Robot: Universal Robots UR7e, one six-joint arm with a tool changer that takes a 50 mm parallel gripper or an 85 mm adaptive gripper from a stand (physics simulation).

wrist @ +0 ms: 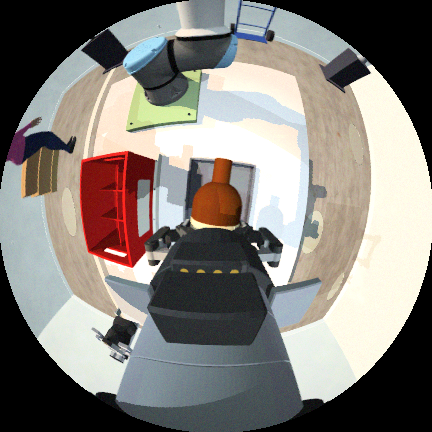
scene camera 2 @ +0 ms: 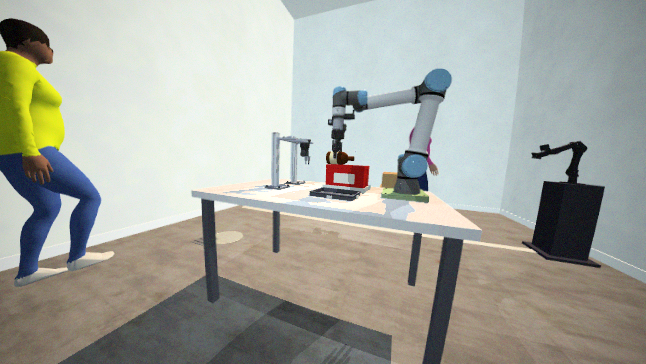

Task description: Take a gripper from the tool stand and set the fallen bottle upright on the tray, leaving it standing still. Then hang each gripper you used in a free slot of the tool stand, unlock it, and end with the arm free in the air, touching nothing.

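Note:
Tool stand [scene camera 2: 275, 152] seen. Brown bottle [wrist: 217, 203] seen.

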